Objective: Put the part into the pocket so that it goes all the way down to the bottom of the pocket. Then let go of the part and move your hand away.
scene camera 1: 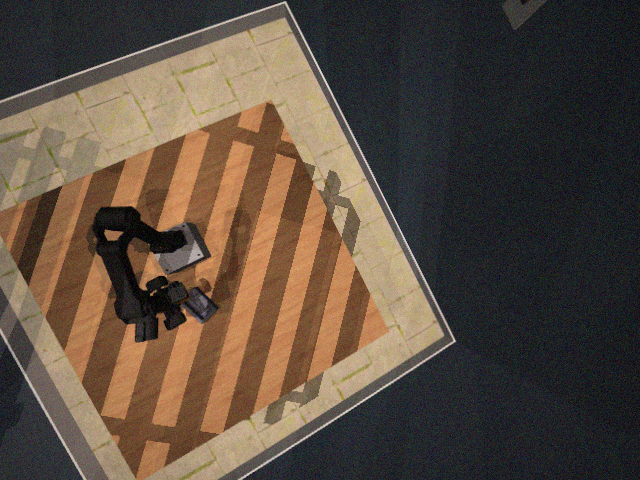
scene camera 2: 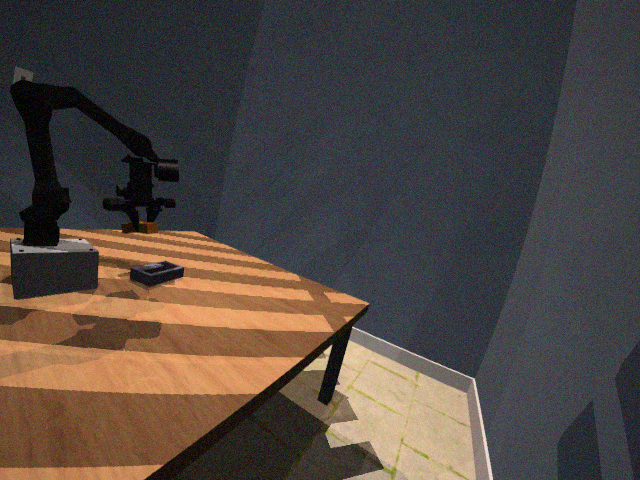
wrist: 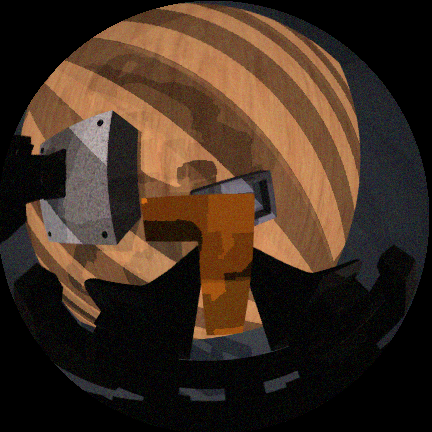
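Pixels of known places: gripper, fingertip midpoint: (scene camera 2: 143, 231) (wrist: 221, 249); arm's base, origin of the base link: (scene camera 1: 176, 240) (scene camera 2: 40, 243) (wrist: 52, 175).
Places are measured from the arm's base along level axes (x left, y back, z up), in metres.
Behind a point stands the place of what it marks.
Note:
The part (scene camera 2: 148, 227) @(y -0.220, x -0.134, z 0.082 m) (wrist: 227, 215) @(y -0.224, x -0.034, z 0.077 m) is orange and L-shaped. My gripper (scene camera 2: 142, 222) @(y -0.229, x -0.068, z 0.055 m) (wrist: 221, 249) @(y -0.229, x -0.068, z 0.055 m) is shut on its long leg, and the short leg sticks out to the left in the wrist view. The pocket block (scene camera 1: 212, 308) @(y -0.326, x -0.014, z -0.068 m) (scene camera 2: 168, 277) @(y -0.306, x -0.106, z -0.091 m) (wrist: 272, 195) @(y -0.351, x -0.043, z -0.069 m) is a dark grey-blue box with a recess in its top, lying on the table. The part is held above the table, apart from the block; in the wrist view it covers much of the block and its pocket. In scene camera 1 the arm hides the part and the fingertips.
The arm's grey base box (scene camera 1: 177, 262) @(y -0.086, x -0.034, z 0.000 m) (scene camera 2: 54, 272) @(y -0.022, x -0.100, z -0.047 m) (wrist: 125, 180) @(y -0.111, x -0.023, z -0.053 m) stands close to the pocket block. The wooden table (scene camera 1: 289, 289) @(y -0.405, x 0.324, z -0.105 m) (scene camera 2: 206, 377) @(y -0.181, x -0.552, z -0.105 m) (wrist: 165, 30) @(y -0.104, x 0.388, z -0.105 m) carries striped shadows. Its edge and one dark leg (scene camera 2: 334, 366) show in scene camera 2.

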